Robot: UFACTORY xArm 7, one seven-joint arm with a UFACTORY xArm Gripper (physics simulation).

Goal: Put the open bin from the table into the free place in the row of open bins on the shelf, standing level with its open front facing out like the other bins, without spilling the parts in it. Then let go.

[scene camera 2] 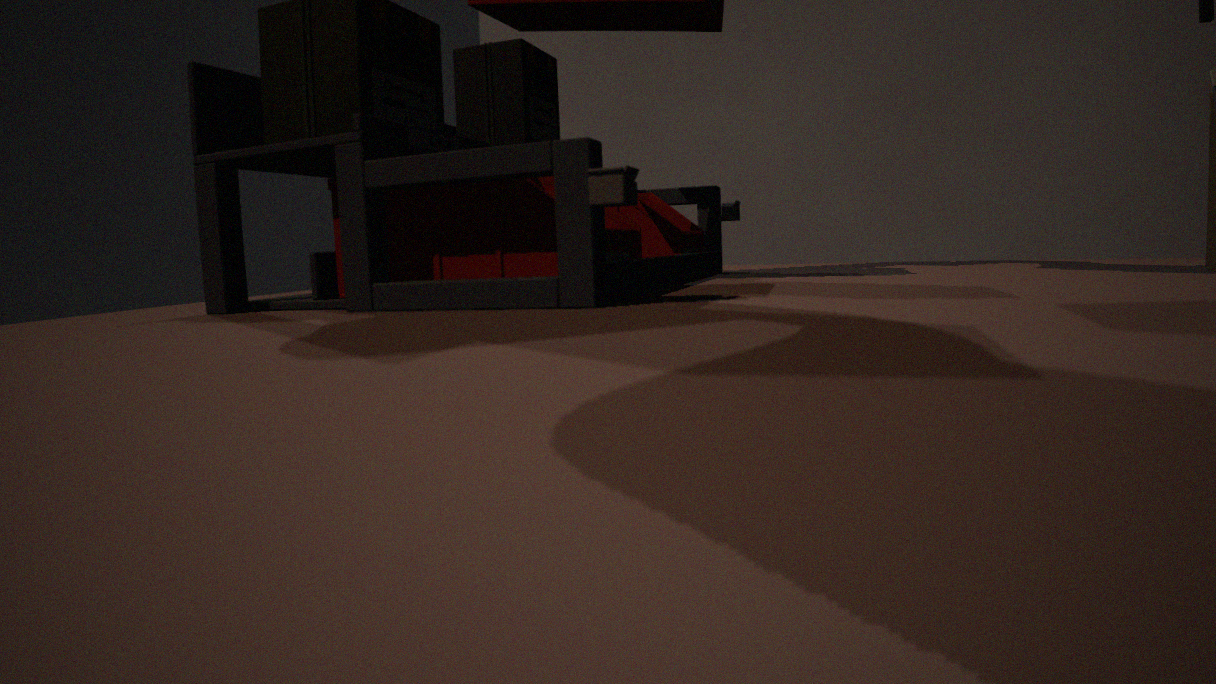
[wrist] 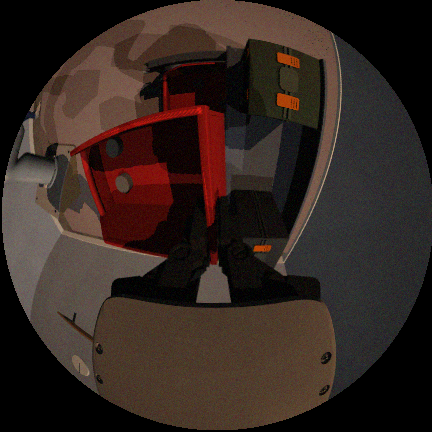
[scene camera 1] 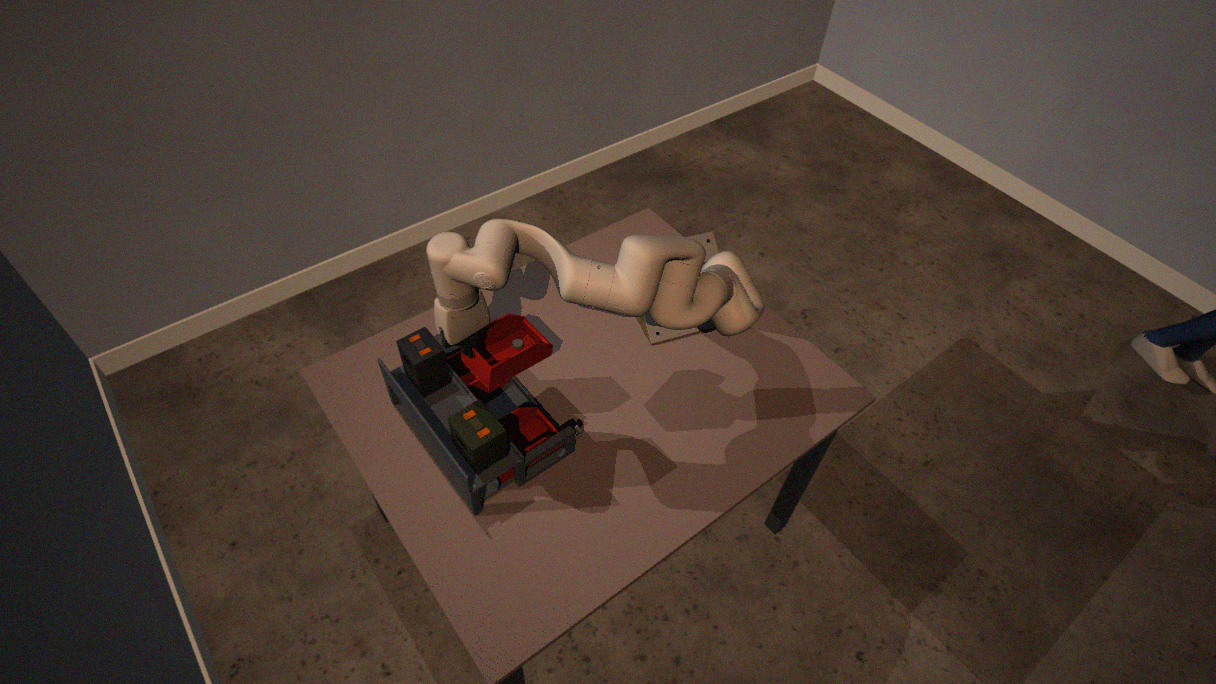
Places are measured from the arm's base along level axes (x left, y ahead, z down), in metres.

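Pixels of known places: gripper, fingertip midpoint: [wrist: 213,211] [scene camera 1: 470,352]; arm's base, link origin: [wrist: 50,171].
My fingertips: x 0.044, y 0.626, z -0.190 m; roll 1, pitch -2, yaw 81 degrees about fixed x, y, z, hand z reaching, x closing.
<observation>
Ahead of a thing's pixels: the offset from my fingertips to its top centre. "spot": to the spot under its first point.
My gripper [scene camera 1: 465,348] [wrist: 213,211] is shut on the back wall of the red open bin [scene camera 1: 508,361] [scene camera 2: 620,17] [wrist: 150,175]. The bin hangs above the front part of the dark shelf [scene camera 1: 425,435] [scene camera 2: 576,229], looks about level, and its open front faces out, away from the shelf's back. Round grey parts @(spot: dx -0.012, dy -0.113, dz +0.051 m) [scene camera 1: 517,343] [wrist: 124,183] lie inside it. One red row bin @(dx +0.113, dy -0.042, dz +0.180 m) [scene camera 1: 534,427] [wrist: 180,101] stands in the near end of the shelf. The other row bin is mostly hidden by the held bin in scene camera 1. The free place between them is partly hidden.
An olive case @(dx +0.124, dy +0.055, dz +0.063 m) [scene camera 1: 478,438] [scene camera 2: 348,76] [wrist: 287,82] and a darker case @(dx -0.106, dy +0.074, dz +0.038 m) [scene camera 1: 420,361] [scene camera 2: 505,93] [wrist: 255,215], both with orange latches, stand on the shelf's upper level, behind the row. The darker case is close beside my fingers. The arm's base stands at the table's far side.
</observation>
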